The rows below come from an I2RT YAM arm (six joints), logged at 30 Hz.
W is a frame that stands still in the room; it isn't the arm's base.
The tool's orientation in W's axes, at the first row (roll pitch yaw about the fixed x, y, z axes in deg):
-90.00 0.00 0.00
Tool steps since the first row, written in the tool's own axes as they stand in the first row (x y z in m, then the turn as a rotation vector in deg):
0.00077 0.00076 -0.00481 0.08 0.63 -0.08
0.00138 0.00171 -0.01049 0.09 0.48 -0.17
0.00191 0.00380 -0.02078 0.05 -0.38 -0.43
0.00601 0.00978 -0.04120 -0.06 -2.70 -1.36
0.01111 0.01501 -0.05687 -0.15 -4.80 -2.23
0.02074 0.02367 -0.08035 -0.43 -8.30 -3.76
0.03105 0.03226 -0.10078 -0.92 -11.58 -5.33
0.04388 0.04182 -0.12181 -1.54 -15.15 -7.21
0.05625 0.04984 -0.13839 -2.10 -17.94 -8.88
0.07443 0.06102 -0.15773 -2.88 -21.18 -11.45
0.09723 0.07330 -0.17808 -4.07 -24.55 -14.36
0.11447 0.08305 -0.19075 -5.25 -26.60 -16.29
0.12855 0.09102 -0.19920 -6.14 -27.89 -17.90
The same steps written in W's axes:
0.00077 -0.00481 -0.00076 0.08 -0.08 -0.63
0.00138 -0.01049 -0.00171 0.09 -0.17 -0.48
0.00191 -0.02078 -0.00380 0.05 -0.43 0.38
0.00601 -0.04120 -0.00978 -0.06 -1.36 2.70
0.01111 -0.05687 -0.01501 -0.15 -2.23 4.80
0.02074 -0.08035 -0.02367 -0.43 -3.76 8.30
0.03105 -0.10078 -0.03226 -0.92 -5.33 11.58
0.04388 -0.12181 -0.04182 -1.54 -7.21 15.15
0.05625 -0.13839 -0.04984 -2.10 -8.88 17.94
0.07443 -0.15773 -0.06102 -2.88 -11.45 21.18
0.09723 -0.17808 -0.07330 -4.07 -14.36 24.55
0.11447 -0.19075 -0.08305 -5.25 -16.29 26.60
0.12855 -0.19920 -0.09102 -6.14 -17.90 27.89

